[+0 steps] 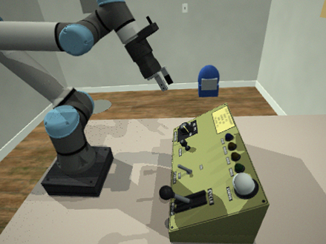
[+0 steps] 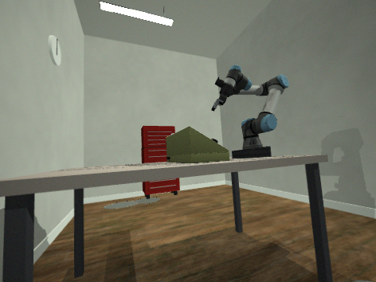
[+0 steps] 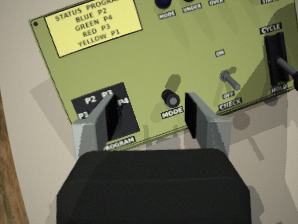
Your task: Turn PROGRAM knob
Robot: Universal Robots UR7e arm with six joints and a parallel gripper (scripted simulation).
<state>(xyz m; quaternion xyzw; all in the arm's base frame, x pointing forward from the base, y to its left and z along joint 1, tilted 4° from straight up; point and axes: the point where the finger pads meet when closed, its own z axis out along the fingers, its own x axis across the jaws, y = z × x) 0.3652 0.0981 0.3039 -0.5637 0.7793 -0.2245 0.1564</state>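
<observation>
My gripper is now 24 cm above the mode knob, 6 cm to the left of it and 6 cm short of it. From my hand the other things lie so: olive console 26 cm below, 12 cm to the right, 10 cm ahead; check toggle 25 cm below, 18 cm to the right, 6 cm ahead; ball-handled lever 30 cm to the right, 23 cm below, 3 cm ahead.
</observation>
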